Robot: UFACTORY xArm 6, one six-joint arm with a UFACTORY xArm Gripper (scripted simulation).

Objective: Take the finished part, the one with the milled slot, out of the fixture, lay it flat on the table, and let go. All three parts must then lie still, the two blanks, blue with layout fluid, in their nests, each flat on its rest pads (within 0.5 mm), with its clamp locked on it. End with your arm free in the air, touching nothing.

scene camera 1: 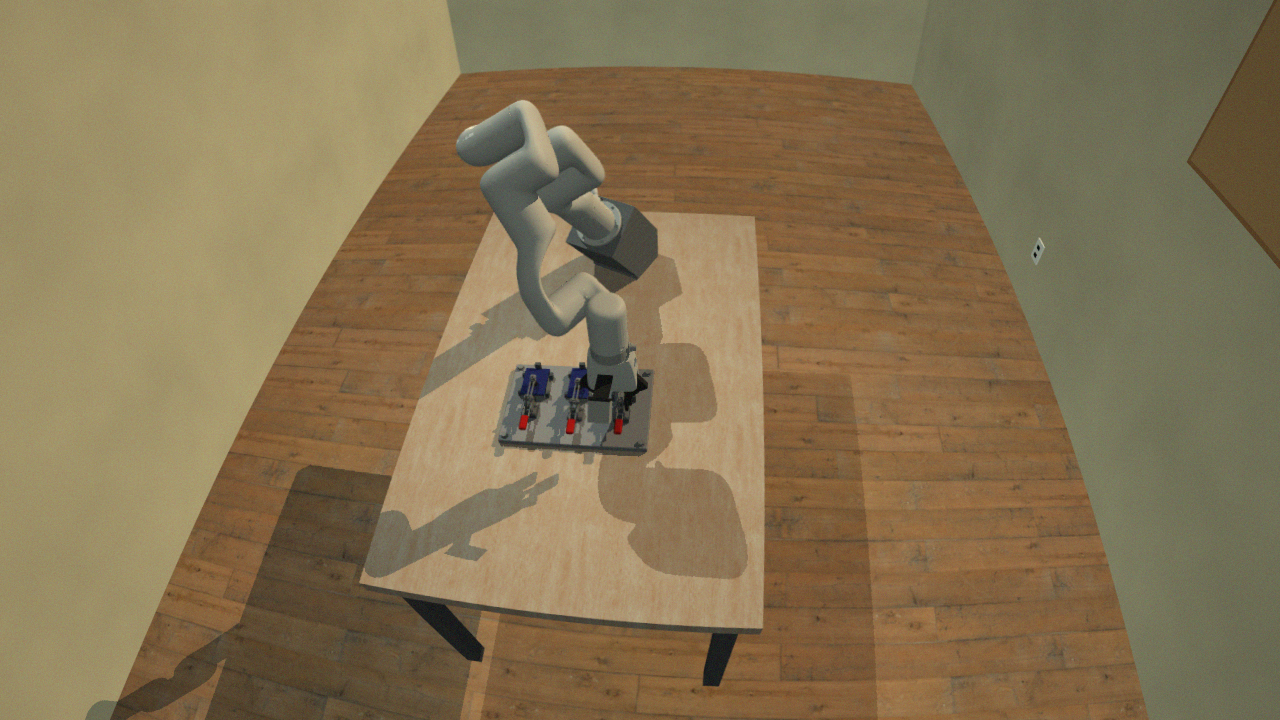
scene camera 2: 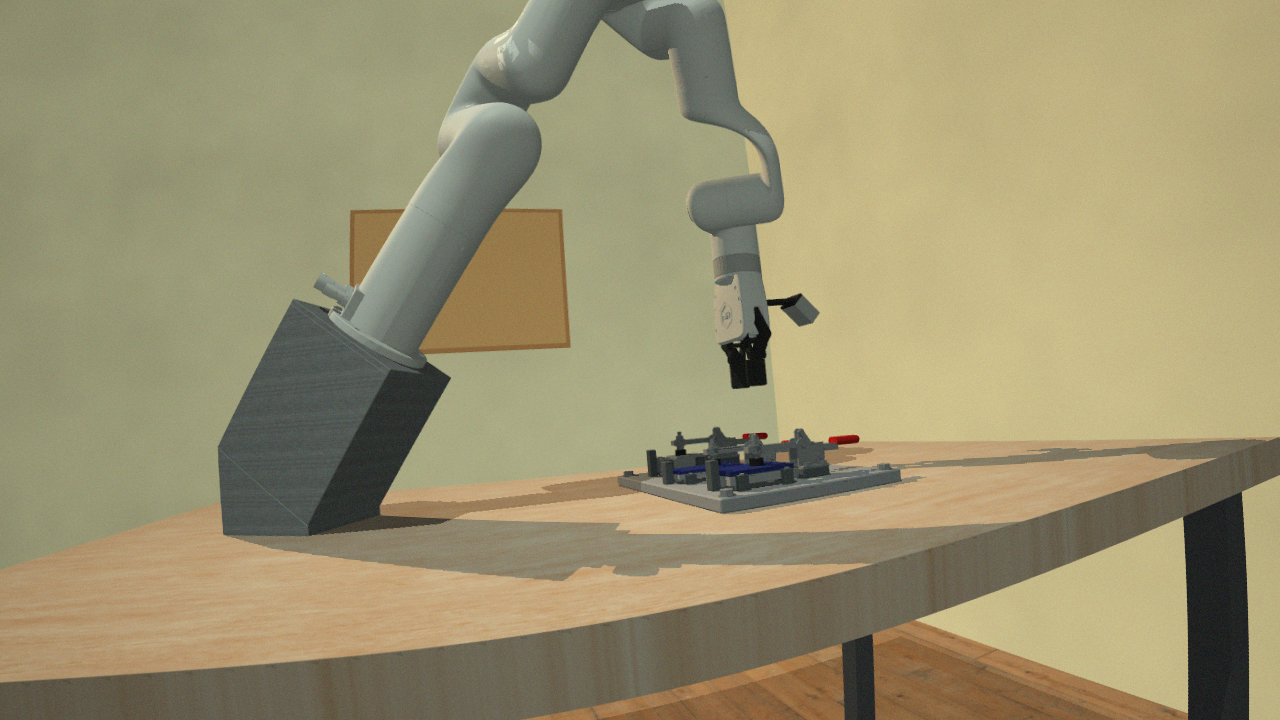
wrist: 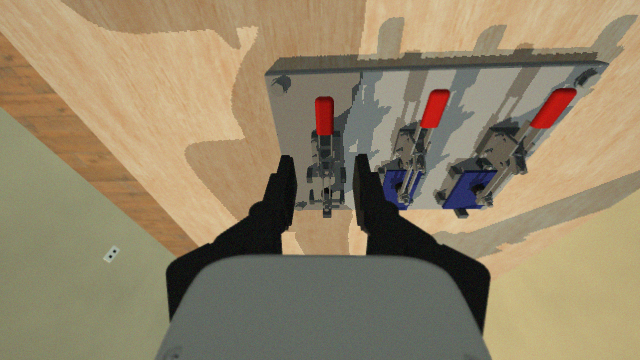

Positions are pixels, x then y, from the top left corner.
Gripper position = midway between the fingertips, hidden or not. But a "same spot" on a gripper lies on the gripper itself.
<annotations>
The gripper shows in scene camera 1, in scene camera 2 (749,387) and in the wrist view. The same spot on the gripper: (scene camera 1: 642,384) is (wrist: 177,290).
</annotations>
